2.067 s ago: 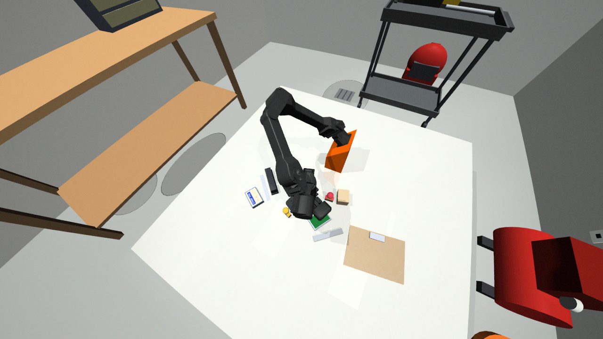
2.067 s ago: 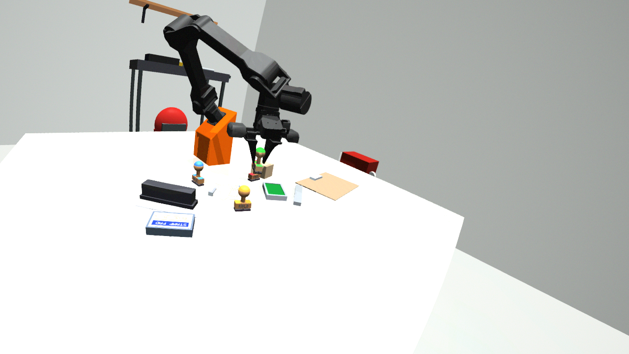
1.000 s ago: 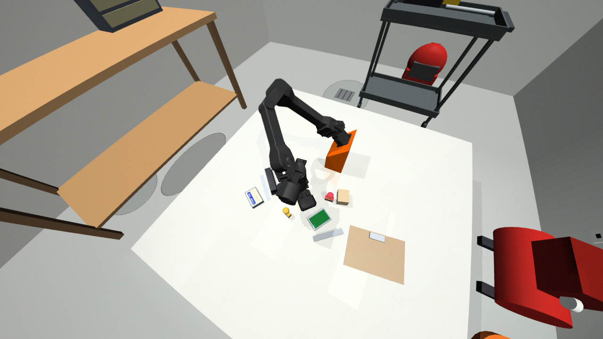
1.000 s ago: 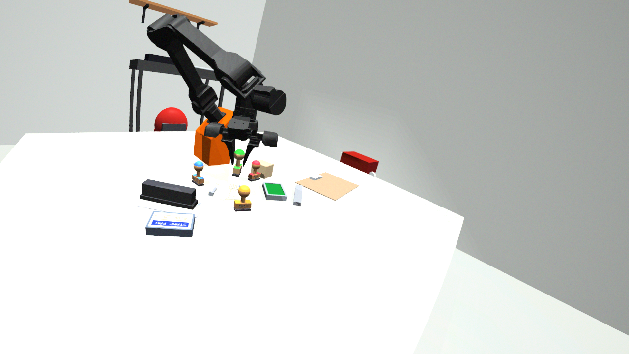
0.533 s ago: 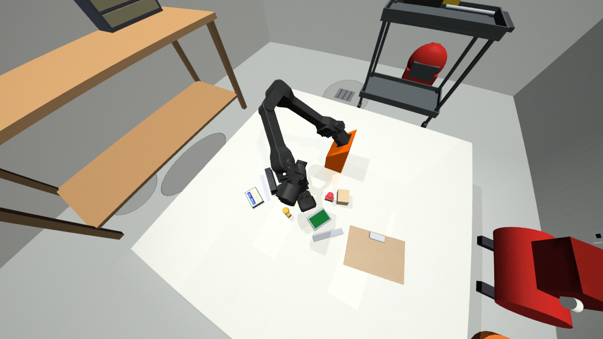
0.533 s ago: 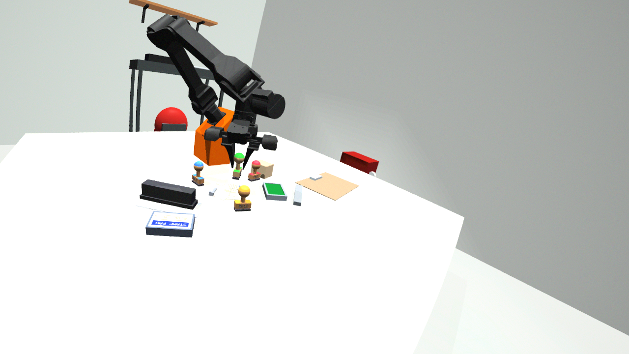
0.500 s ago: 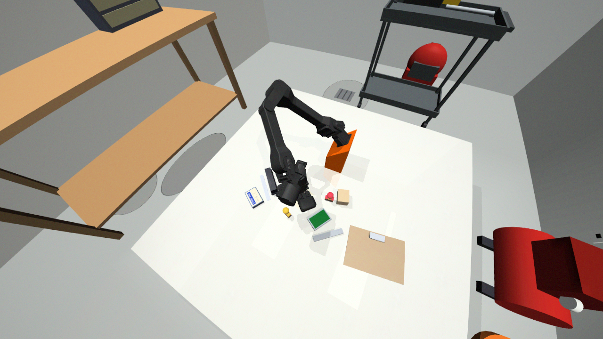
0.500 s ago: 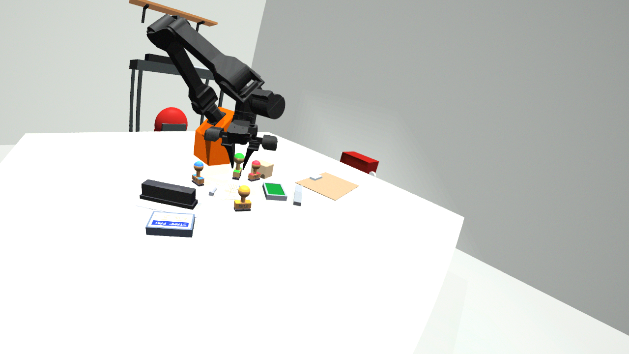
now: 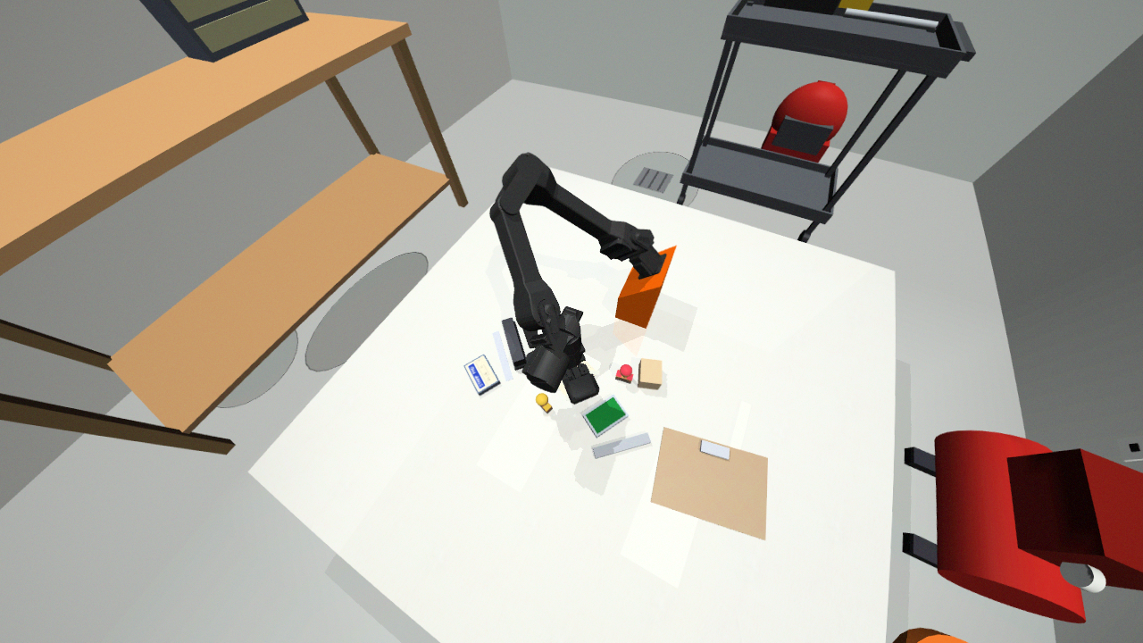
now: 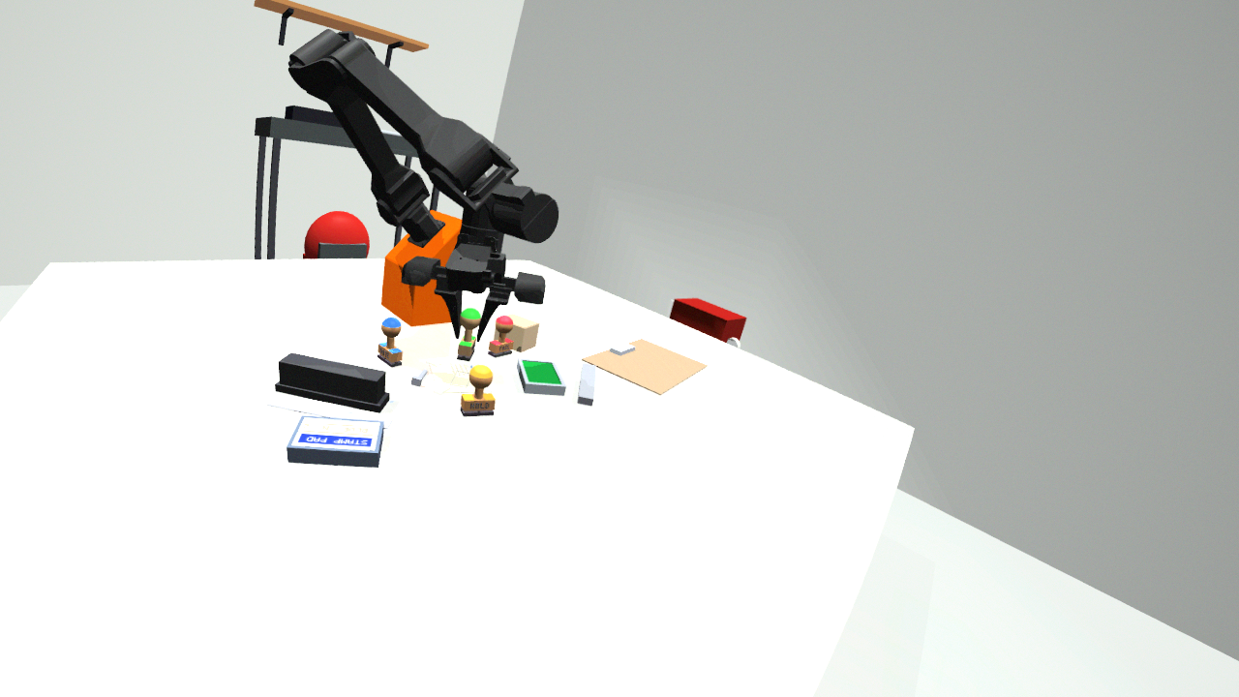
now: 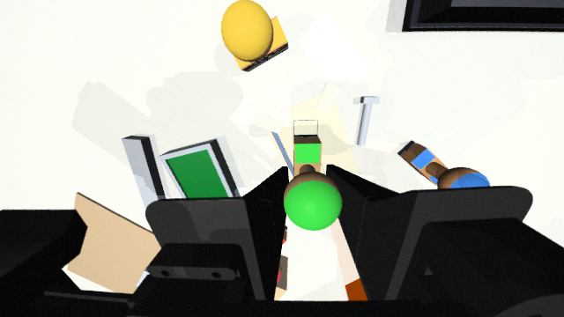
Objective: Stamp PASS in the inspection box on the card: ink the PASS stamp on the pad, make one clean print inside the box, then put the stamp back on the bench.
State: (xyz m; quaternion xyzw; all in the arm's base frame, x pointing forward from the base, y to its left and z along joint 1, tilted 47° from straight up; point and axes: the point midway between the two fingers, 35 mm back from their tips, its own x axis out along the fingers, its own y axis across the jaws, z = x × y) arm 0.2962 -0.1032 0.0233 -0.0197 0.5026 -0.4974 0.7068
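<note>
Right now my gripper tip is 70 mm above the cream card and 20 mm past it. From my gripper tip the other things lie so: blue stamp (100 mm behind, 70 mm to the right, 40 mm below); then yellow stamp (80 mm ahead, 40 mm to the right, 40 mm below); then green stamp (right at my gripper tip).
</note>
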